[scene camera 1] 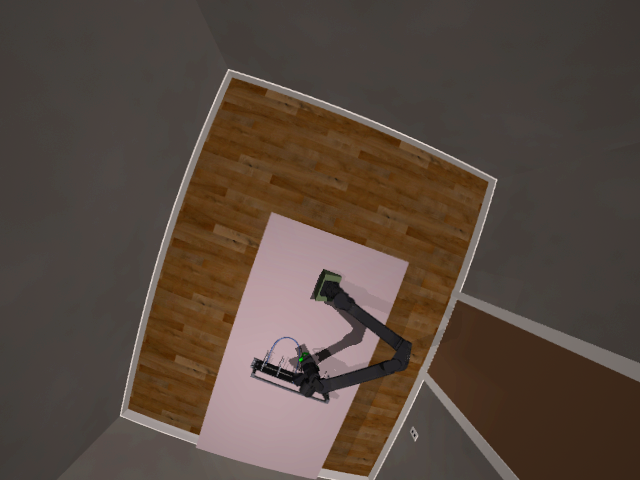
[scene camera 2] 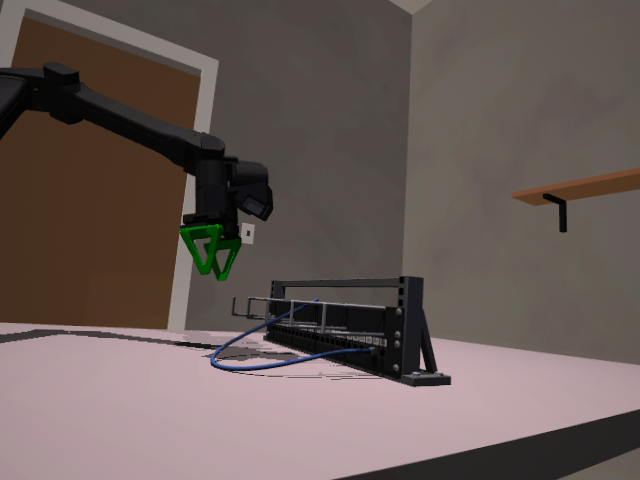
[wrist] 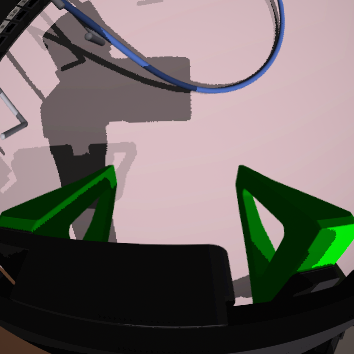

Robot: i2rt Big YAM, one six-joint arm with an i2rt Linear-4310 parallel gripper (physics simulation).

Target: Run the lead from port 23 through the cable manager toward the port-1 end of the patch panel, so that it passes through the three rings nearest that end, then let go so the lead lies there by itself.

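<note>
The blue lead (scene camera 1: 285,337) (scene camera 2: 253,367) (wrist: 215,90) comes out of the patch panel (scene camera 2: 390,356) near its near end in the scene camera 2 view, loops out over the table and rises back to the cable manager. Its loose end shows near the manager's top bars. The grey wire rings (scene camera 2: 292,314) (wrist: 13,109) stand out from the panel. Which rings the lead passes through I cannot tell. My gripper (scene camera 2: 214,276) (wrist: 175,173) is open and empty, above the table and the far-end rings, apart from the lead. In the scene camera 1 view, the arm partly hides the panel.
A dark rack frame (scene camera 2: 412,330) holds the panel, with a top rail (scene camera 2: 336,282) and a braced foot (scene camera 2: 429,380). The arm's base (scene camera 1: 325,285) stands on the pink table (scene camera 1: 289,253) (scene camera 2: 155,423). A wooden shelf (scene camera 2: 584,188) is on the wall.
</note>
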